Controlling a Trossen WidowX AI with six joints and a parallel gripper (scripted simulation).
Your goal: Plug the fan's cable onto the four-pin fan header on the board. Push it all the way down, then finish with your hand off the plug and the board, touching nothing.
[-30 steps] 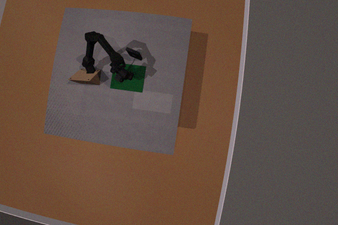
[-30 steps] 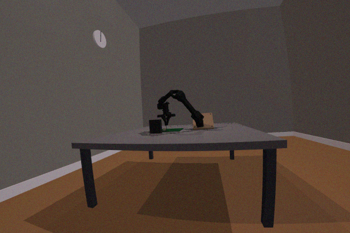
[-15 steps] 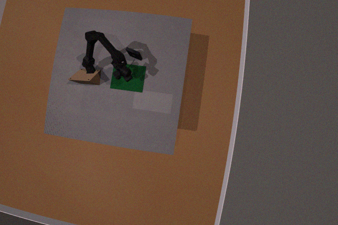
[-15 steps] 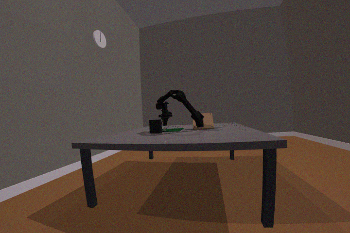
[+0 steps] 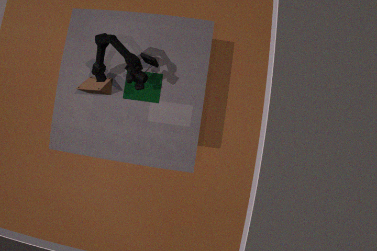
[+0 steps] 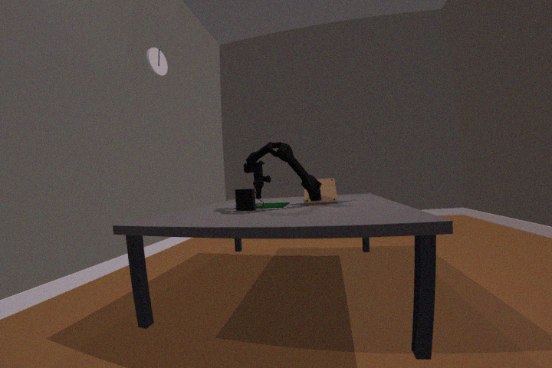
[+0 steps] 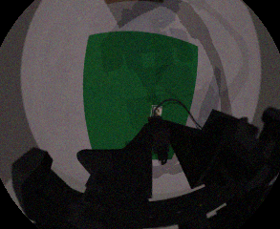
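Right now my gripper tip is 6 cm above the fan header, 1 cm to the right of it and 1 cm short of it. From my gripper tip the other things lie so: fan plug (1 cm ahead, 1 cm above); then black fan (15 cm to the left, 5 cm ahead); then green board (8 cm below, 3 cm to the right, 1 cm behind).
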